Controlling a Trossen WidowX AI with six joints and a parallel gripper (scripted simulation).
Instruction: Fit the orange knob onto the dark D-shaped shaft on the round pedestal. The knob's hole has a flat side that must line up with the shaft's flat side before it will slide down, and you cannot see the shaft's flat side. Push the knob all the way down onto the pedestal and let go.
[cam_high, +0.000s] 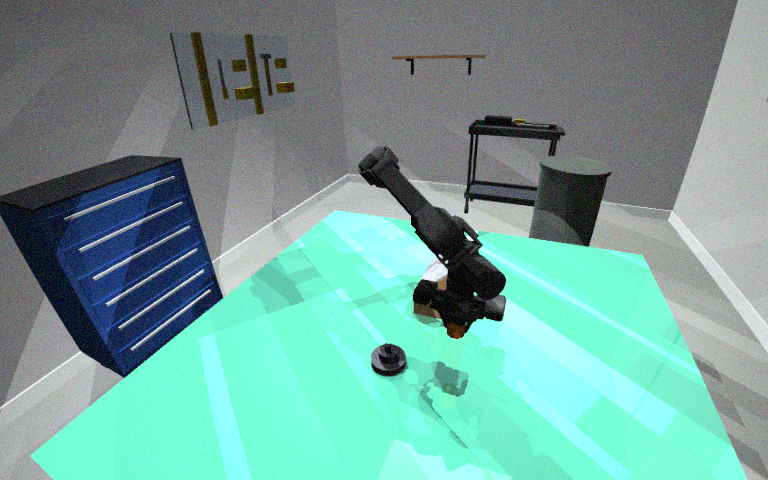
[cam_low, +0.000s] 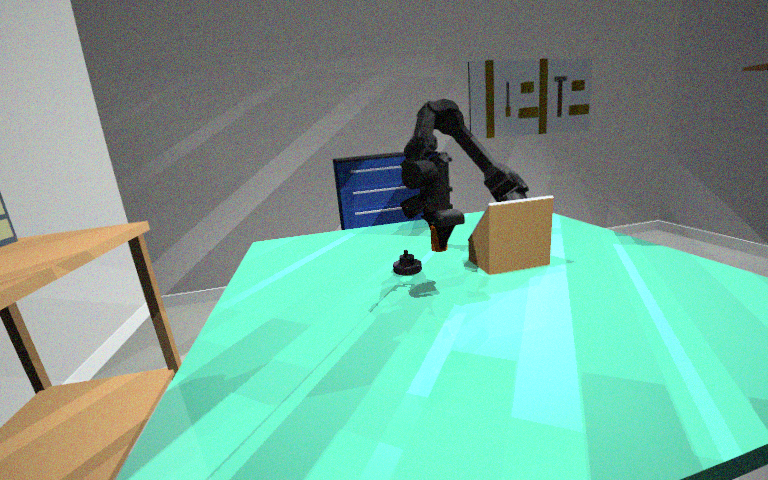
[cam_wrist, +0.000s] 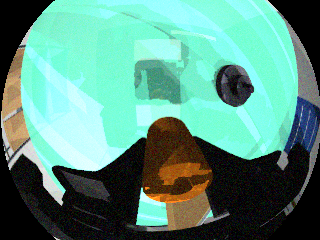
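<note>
Now: the dark round pedestal 140 mm to the right of my gripper tip, 80 mm below it and 50 mm ahead of it. The rest, counted from my gripper tip: orange knob (20 mm above).
</note>
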